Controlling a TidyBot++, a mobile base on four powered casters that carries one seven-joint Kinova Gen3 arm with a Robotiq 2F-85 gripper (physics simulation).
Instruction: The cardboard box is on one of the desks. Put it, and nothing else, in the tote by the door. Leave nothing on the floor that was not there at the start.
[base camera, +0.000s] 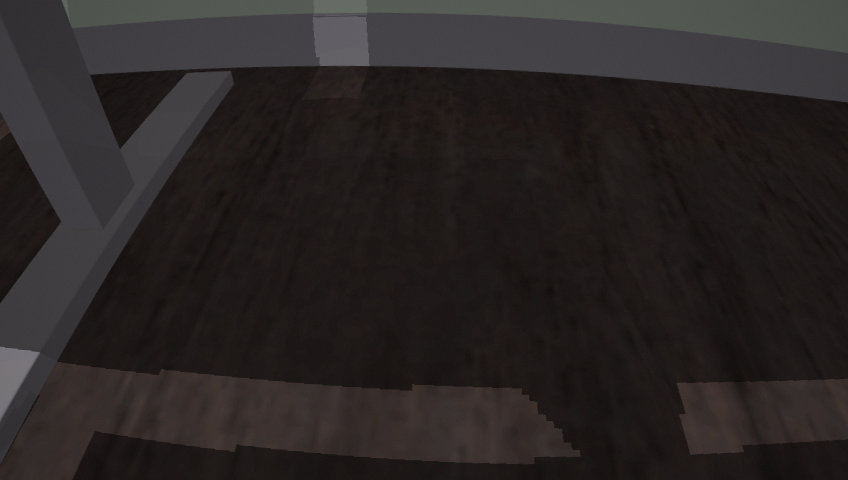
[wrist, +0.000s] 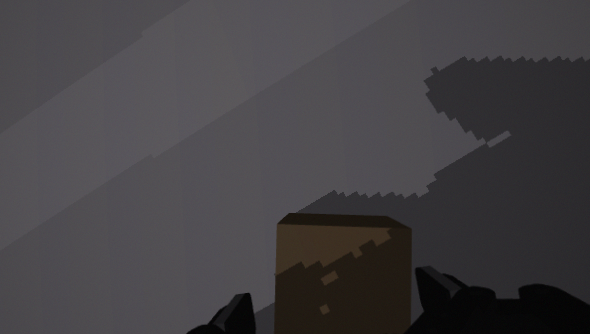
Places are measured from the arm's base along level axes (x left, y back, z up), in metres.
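Pixels of known places: gripper, fingertip midpoint: (wrist: 334, 299).
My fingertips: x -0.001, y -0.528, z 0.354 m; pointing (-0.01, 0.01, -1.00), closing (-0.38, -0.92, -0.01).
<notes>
Behind a point stands the place of what it marks.
The brown cardboard box (wrist: 343, 280) @[y -0.540, x 0.012, z 0.374 m] stands on the grey desk top (wrist: 210, 210) @[y -0.485, x 0.077, z 0.324 m] at the bottom of the wrist view, running out of the lower edge. My gripper (wrist: 334, 299) @[y -0.528, x -0.001, z 0.354 m] is open. In the wrist view one finger is left of the box and the other is right of it, nearer to its side. I see a gap on both sides, wider at the left. How far the fingertips are above the desk top I cannot tell. The tote does not show in either view.
In the base camera view a grey desk leg (base camera: 77, 118) @[y -0.490, x 0.349, z -0.257 m] and its foot bar (base camera: 160, 130) @[y -0.656, x 0.372, z -0.371 m] stand at the left on the dark wood floor (base camera: 416, 237) @[y -0.479, x 0.019, z -0.396 m]. A grey baseboard (base camera: 505, 47) @[y -0.898, x -0.112, z -0.356 m] and a green wall (base camera: 535, 14) @[y -0.910, x -0.157, z -0.301 m] run across the back.
</notes>
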